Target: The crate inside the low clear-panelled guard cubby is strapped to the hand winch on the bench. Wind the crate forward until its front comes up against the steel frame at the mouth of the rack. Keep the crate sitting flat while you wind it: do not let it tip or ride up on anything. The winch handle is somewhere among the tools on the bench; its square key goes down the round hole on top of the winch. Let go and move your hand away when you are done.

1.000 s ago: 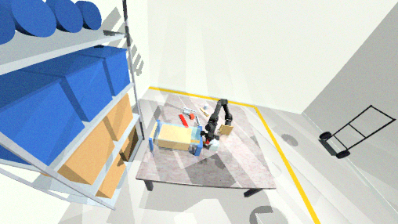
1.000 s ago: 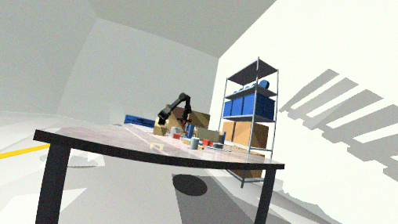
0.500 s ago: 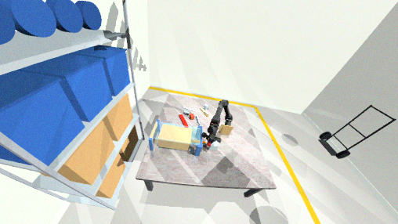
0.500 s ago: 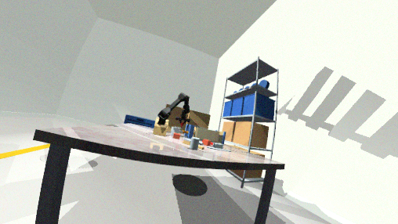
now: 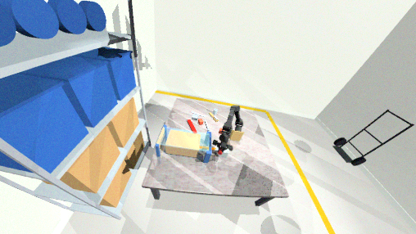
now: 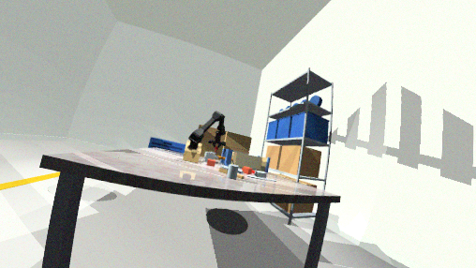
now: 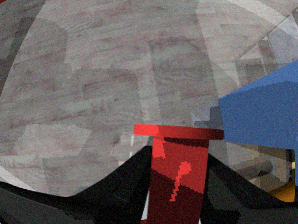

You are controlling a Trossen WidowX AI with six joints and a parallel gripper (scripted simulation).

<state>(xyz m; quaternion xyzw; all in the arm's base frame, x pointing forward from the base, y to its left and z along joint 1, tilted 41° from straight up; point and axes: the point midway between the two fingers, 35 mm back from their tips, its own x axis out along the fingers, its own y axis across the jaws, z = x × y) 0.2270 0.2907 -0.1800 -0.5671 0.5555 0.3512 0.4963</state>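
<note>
The winch is 80 mm behind my gripper tip, 100 mm to the right of it and 100 mm below it. The rest, counted from my gripper tip: red bar 310 mm ahead, 400 mm to the right, 120 mm below.
</note>
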